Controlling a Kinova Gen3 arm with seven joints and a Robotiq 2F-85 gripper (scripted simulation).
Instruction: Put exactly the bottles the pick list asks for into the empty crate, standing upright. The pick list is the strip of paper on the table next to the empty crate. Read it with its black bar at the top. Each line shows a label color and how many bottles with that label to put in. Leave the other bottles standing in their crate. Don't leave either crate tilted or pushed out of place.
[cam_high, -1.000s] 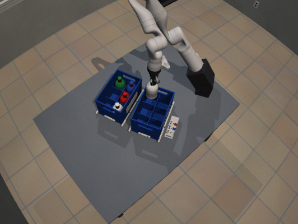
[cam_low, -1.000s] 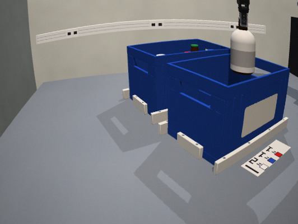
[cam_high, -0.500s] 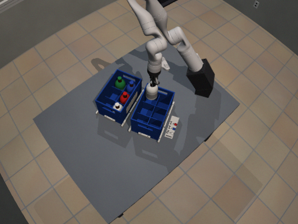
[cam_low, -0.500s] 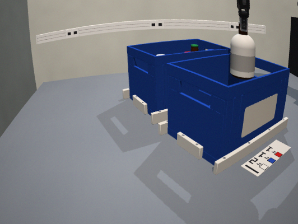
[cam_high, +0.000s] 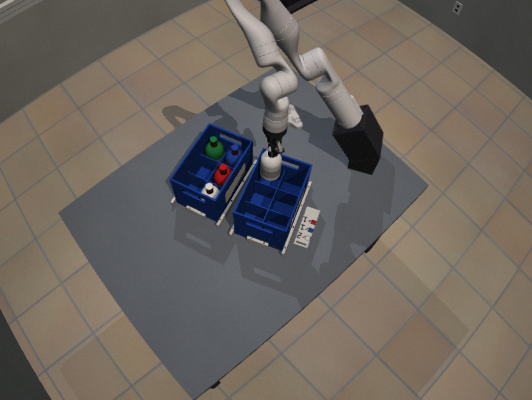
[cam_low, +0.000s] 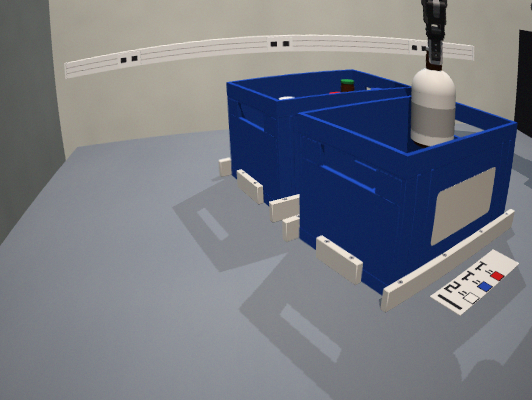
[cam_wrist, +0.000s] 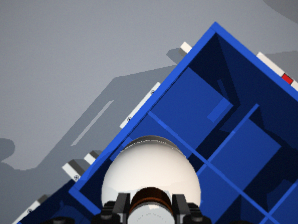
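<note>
The white bottle is 7 cm below my hand. From my hand the other things lie so: green-label bottle: 8 cm ahead, 22 cm to the right, 17 cm below; then red-label bottle: 13 cm ahead, 11 cm to the right, 17 cm below; then blue-label bottle: 4 cm ahead, 14 cm to the right, 17 cm below.
</note>
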